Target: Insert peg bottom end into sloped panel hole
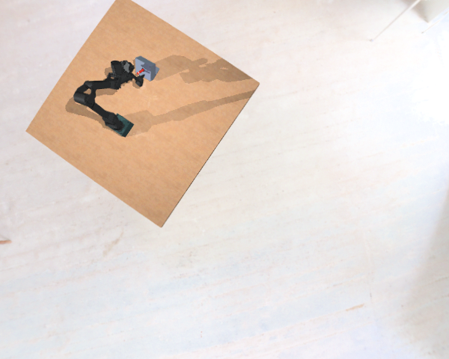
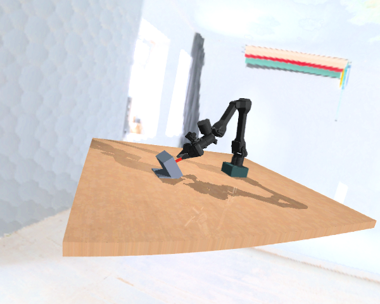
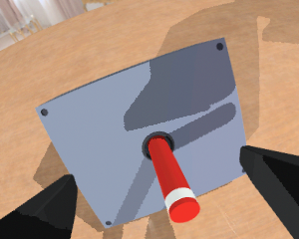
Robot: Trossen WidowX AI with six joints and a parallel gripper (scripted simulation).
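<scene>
Now: the peg 1 cm below my gripper tip. From my gripper tip the other things lie so: sloped panel 5 cm ahead, 4 cm below; then flat foot 7 cm ahead, 1 cm to the left, 8 cm below.
</scene>
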